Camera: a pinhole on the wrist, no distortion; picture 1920 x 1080 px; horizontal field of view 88.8 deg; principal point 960.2 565.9 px. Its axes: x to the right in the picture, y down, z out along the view. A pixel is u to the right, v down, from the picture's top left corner.
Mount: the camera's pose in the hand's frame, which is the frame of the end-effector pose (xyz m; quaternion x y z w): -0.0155 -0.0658 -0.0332 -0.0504 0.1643 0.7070 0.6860
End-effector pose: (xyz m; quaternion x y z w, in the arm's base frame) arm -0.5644 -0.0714 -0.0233 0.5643 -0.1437 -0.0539 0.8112
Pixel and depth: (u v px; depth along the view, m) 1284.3 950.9 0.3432
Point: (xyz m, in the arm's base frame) -0.7539 -0.2444 0.1839
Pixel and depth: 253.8 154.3 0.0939
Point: -0.5375 -0.1801 -0.0888
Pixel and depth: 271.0 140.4 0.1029
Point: -0.5335 -0.1905 -0.0863
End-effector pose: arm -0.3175 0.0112 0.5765 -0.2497 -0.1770 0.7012 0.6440
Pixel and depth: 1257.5 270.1 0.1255
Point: -0.3652 0.0541 0.6217
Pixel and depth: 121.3 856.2 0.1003
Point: -0.2735 0.0061 0.7208
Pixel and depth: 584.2 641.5 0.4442
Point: -0.4967 0.0818 0.9852
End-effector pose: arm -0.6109 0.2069 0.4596 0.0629 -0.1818 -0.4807 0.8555
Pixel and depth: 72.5 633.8 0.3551
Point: -0.9567 0.0659 0.7634
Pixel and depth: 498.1 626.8 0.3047
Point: -0.8011 0.1508 0.7105
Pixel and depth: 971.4 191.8 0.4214
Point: -0.5843 0.0890 0.8413
